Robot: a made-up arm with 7 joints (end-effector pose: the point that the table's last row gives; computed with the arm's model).
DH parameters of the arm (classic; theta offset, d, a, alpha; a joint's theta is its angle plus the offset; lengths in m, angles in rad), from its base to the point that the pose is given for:
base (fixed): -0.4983 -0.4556 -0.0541 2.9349
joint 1: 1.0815 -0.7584 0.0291 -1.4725
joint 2: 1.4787 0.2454 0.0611 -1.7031
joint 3: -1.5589 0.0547 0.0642 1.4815
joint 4: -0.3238 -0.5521 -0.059 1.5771
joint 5: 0 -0.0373 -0.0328 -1.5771
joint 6: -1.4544 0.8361 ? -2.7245
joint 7: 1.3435 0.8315 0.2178 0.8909
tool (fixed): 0.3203 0.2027 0 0
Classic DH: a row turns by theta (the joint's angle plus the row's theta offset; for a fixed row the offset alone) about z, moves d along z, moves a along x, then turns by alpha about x.
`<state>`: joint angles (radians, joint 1 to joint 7).
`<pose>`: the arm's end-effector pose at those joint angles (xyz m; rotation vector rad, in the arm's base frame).
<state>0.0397 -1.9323 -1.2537 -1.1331 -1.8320 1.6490 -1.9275</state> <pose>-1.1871 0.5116 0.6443 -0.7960 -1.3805 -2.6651</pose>
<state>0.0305 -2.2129 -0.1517 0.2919 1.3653 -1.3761 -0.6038</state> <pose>-0.3790 -0.4752 -0.6668 1.4729 -2.4665 -0.6973</pose>
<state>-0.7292 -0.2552 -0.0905 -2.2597 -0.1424 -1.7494 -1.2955</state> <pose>-0.7093 0.2793 1.0731 -0.2488 -1.3602 -2.3573</pose>
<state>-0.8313 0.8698 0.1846 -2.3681 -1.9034 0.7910 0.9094</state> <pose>-0.7319 0.4132 0.8095 2.1825 -1.1674 -1.5102</pose>
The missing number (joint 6, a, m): 0.2979
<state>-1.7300 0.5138 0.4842 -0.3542 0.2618 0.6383 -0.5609</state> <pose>0.3213 -0.2109 1.0160 0.9595 -0.0013 0.9545</pose>
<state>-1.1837 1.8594 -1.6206 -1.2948 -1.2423 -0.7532 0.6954</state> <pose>-0.4509 -0.4628 -0.0063 -2.8452 0.6622 0.4664</pose>
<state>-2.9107 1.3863 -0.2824 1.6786 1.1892 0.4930 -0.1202</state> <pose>0.5265 -0.1758 0.0394 -2.5736 1.3422 -0.0371</pose>
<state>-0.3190 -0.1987 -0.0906 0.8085 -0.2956 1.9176 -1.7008</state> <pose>-0.0574 0.7023 1.0526 1.3958 1.1830 2.0507</pose>
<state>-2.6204 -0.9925 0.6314 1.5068 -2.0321 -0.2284 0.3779</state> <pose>0.6470 0.7245 0.1143 -1.2723 2.1460 -0.6026</pose>
